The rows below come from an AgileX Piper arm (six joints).
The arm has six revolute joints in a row. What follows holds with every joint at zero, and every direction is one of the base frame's.
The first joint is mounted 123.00 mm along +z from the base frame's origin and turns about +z.
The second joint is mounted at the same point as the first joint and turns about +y.
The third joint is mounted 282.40 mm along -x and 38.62 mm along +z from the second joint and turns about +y.
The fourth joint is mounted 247.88 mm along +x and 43.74 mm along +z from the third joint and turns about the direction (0.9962, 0, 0.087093).
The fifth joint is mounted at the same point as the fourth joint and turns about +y.
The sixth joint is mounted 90.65 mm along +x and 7.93 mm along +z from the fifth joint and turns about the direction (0.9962, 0, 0.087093).
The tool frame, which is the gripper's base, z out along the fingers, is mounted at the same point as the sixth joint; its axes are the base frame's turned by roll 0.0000, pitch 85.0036 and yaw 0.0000 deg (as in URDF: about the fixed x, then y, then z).
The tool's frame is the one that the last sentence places.
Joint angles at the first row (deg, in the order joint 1, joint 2, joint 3, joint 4, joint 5, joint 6):
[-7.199, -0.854, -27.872, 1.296, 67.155, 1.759]
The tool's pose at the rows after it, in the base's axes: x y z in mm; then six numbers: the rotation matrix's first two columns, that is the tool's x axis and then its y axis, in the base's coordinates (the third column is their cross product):
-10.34, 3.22, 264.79, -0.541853, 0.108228, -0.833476, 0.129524, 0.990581, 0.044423
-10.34, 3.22, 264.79, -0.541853, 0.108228, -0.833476, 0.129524, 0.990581, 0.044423
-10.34, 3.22, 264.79, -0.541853, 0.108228, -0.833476, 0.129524, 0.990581, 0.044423
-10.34, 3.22, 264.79, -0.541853, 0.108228, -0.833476, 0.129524, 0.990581, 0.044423
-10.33, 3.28, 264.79, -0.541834, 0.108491, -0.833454, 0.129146, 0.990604, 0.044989
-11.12, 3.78, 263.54, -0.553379, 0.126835, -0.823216, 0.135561, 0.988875, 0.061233
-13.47, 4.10, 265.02, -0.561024, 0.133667, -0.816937, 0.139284, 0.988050, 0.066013
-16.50, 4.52, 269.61, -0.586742, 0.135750, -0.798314, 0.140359, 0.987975, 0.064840
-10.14, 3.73, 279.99, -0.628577, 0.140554, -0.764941, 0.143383, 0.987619, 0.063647
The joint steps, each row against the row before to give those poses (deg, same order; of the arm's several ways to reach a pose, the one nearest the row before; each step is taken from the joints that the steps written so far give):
[-0.001, 0.001, -0.001, 0.001, 0.000, -0.001]
[0.000, 0.000, 0.000, 0.000, 0.000, 0.000]
[0.000, 0.000, 0.000, 0.000, 0.000, 0.000]
[0.000, 0.000, 0.000, 0.000, 0.000, 0.000]
[-0.003, 0.001, 0.001, 0.042, -0.001, -0.002]
[0.003, -0.002, 0.001, 0.260, 0.949, 0.886]
[-0.001, 0.000, -0.661, 0.002, 1.256, 0.366]
[0.000, 0.929, -1.626, 0.000, 2.521, 0.000]
[0.000, 4.336, -2.280, 0.000, 1.029, 0.000]

